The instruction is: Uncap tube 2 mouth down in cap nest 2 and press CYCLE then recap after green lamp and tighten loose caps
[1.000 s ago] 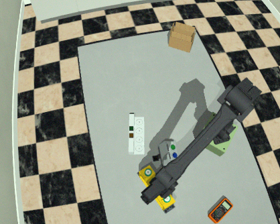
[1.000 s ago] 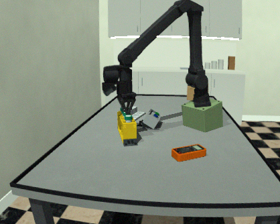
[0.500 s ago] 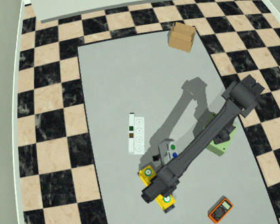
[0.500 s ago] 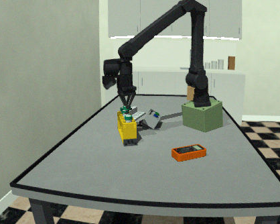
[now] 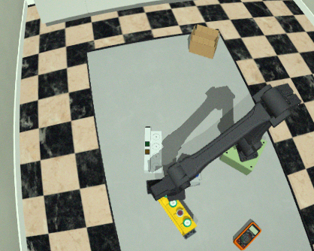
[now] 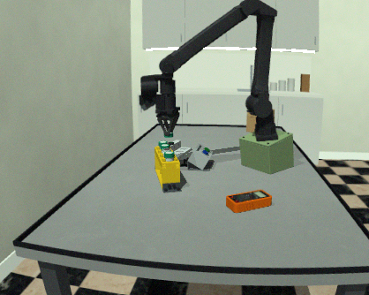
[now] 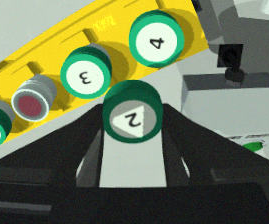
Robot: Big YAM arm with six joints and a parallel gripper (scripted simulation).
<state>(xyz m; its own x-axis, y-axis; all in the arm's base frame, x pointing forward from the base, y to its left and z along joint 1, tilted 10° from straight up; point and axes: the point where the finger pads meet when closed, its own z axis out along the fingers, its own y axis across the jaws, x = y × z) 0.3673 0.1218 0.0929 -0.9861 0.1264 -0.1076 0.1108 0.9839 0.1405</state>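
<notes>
Right now my hand is 13 cm past the green READY key, 13 cm to the left of it and 10 cm above it. From my hand the other things lie so: grey key housing 11 cm behind, 11 cm to the right, 11 cm below; then cap 1 cm below; then blue cycle key 13 cm behind, 9 cm to the right, 10 cm below.
</notes>
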